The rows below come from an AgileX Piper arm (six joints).
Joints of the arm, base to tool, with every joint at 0 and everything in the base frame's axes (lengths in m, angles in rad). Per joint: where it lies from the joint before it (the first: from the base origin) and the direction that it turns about. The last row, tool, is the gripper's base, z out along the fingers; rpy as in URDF.
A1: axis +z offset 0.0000 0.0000 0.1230
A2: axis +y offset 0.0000 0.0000 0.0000
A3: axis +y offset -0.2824 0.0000 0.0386
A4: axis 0.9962 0 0.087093 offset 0.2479 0.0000 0.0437
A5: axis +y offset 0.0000 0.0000 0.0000
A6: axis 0.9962 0 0.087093 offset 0.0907 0.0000 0.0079
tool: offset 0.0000 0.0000 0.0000 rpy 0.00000 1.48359 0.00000
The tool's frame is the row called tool.
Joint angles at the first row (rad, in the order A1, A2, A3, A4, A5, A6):
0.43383 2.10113 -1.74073 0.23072 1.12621 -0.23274
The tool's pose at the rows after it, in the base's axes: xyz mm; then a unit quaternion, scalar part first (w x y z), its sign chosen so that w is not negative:
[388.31 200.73 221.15 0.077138 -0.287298 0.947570 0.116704]
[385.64 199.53 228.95 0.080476 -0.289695 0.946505 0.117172]
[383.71 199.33 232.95 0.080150 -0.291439 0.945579 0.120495]
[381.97 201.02 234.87 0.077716 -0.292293 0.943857 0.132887]
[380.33 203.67 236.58 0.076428 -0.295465 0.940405 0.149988]
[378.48 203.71 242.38 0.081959 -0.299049 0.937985 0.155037]
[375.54 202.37 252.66 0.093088 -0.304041 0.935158 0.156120]
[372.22 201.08 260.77 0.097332 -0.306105 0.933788 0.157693]
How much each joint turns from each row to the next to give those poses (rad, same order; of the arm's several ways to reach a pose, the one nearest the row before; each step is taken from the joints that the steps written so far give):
0.00001 -0.01916 0.00001 0.00000 0.01225 -0.00045
-0.00002 -0.01837 -0.00001 -0.00077 0.01176 -0.00174
0.00001 -0.00929 -0.00001 0.00674 0.00967 -0.00397
0.00000 -0.00343 0.00002 0.02719 0.00683 -0.01004
0.00000 -0.00207 -0.00003 0.03796 0.00381 -0.01932
0.00000 -0.01302 0.00003 0.00989 0.00220 -0.00930
-0.00001 -0.02414 -0.00001 0.00000 0.00254 -0.00751
0.00000 -0.01951 0.00002 0.00135 0.01071 -0.00069

